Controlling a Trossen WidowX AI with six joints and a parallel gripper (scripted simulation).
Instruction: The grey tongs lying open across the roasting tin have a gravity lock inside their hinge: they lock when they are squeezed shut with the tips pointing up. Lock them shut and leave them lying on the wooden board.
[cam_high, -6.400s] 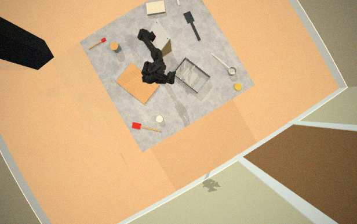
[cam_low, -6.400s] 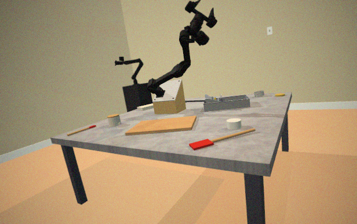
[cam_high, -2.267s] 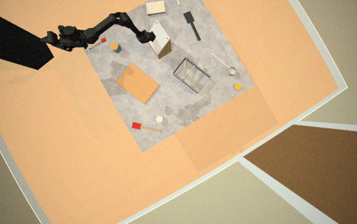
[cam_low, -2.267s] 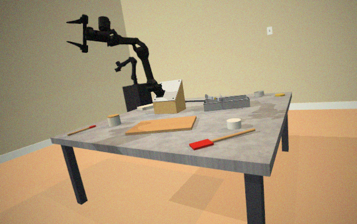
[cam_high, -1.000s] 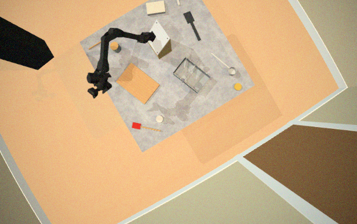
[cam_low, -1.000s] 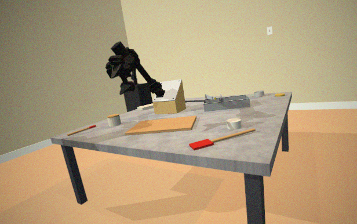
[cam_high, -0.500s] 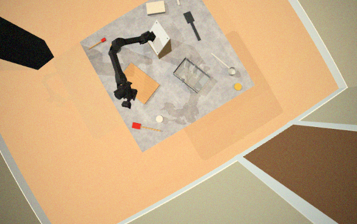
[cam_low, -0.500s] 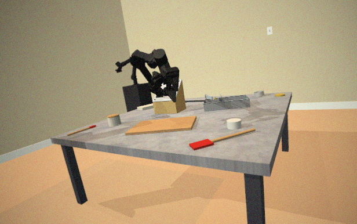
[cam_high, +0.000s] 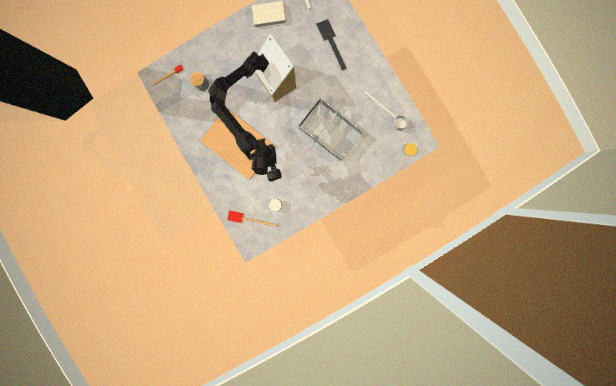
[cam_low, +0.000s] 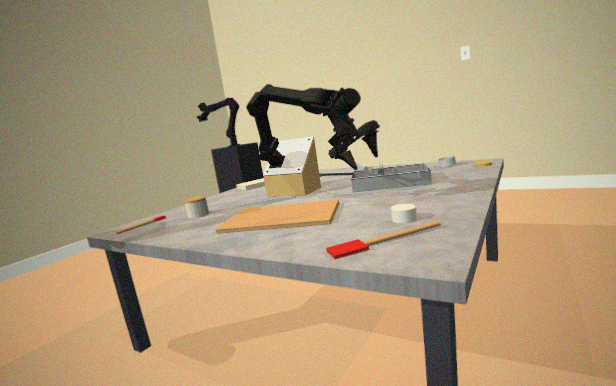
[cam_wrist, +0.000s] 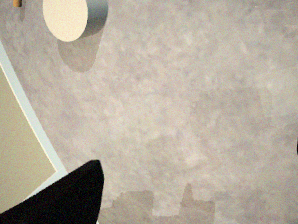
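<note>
My gripper tip is now 310 mm to the right of the yellow piece, 90 mm past it and 70 mm above it. From my gripper tip the other things lie so: white cup: 130 mm ahead, 120 mm to the right, 120 mm below; then wooden board: 270 mm behind, 130 mm below, 110 mm to the right; then roasting tin: 360 mm to the left, 110 mm below, 40 mm behind.
</note>
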